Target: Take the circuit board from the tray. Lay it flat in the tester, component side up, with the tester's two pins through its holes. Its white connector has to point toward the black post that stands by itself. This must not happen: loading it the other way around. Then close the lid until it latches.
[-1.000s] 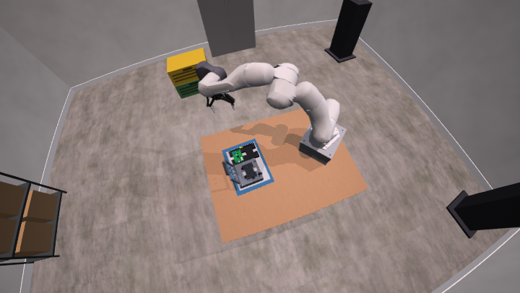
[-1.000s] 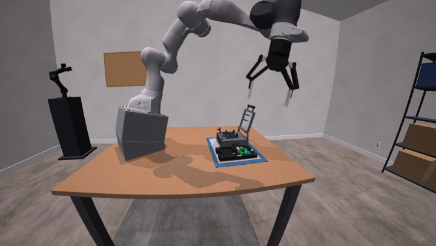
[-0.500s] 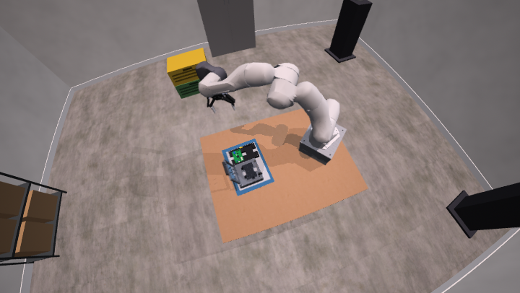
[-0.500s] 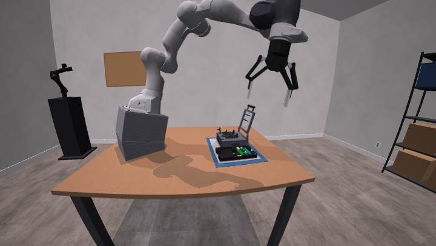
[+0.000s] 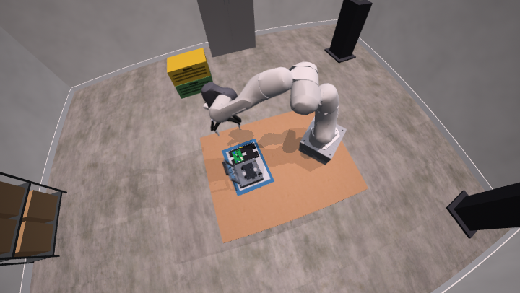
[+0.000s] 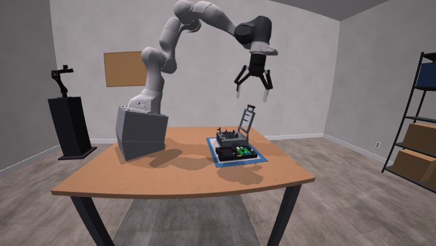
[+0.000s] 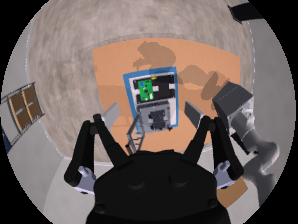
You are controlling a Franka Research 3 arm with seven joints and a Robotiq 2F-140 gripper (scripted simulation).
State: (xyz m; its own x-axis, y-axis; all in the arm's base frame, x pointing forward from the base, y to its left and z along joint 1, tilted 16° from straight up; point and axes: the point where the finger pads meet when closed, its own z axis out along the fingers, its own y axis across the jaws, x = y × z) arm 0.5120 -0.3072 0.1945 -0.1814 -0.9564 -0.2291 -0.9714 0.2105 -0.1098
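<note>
Now: hand 320 mm above the green circuit board and 40 mm to the right of it. Also, from my hand: tester lid (200 mm to the left, 160 mm below, 100 mm ahead).
</note>
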